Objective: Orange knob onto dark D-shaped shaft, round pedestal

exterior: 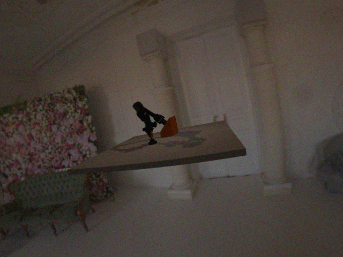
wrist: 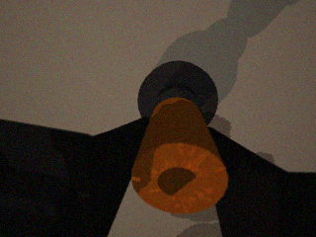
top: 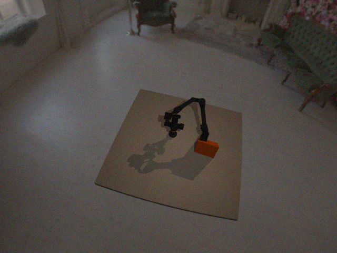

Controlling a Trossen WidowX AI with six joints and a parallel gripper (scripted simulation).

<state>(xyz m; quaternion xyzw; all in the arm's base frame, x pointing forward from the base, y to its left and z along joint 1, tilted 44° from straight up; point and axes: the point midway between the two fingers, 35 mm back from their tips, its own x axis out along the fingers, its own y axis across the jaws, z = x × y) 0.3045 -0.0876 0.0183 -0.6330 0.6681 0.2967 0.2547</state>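
Right now the orange knob is 20 mm above my gripper tip. From my gripper tip the other things lie so: dark round pedestal 40 mm below.
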